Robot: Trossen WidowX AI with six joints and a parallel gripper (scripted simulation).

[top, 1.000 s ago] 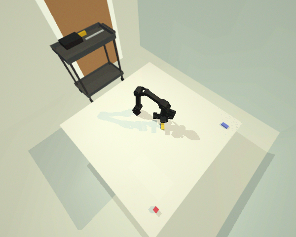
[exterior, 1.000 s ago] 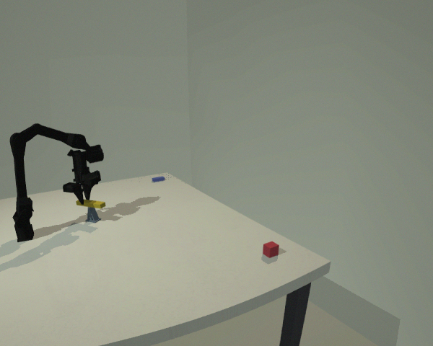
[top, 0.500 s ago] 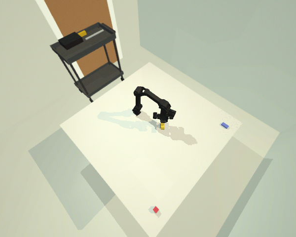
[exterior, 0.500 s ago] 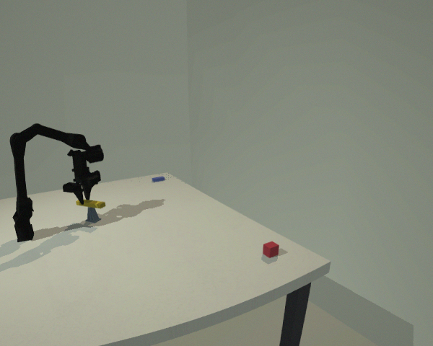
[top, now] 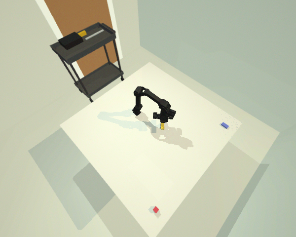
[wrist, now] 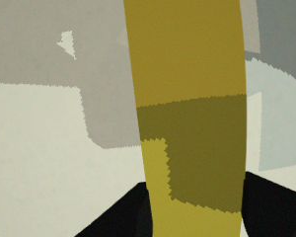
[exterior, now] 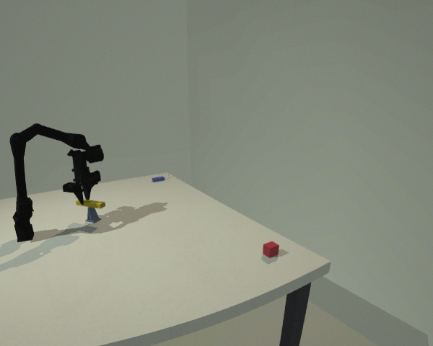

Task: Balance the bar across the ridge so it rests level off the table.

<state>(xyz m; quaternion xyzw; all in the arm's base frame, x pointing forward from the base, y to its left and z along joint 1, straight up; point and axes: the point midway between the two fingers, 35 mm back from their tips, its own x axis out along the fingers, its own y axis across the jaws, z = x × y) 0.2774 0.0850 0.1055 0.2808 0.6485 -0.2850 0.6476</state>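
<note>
Right now the yellow bar is 2 cm ahead of my gripper tip and 2 cm to the right of it. Also, from my gripper tip: red cube 46 cm ahead, 58 cm to the right, 5 cm below; then blue block 46 cm ahead, 42 cm to the left, 6 cm below.
</note>
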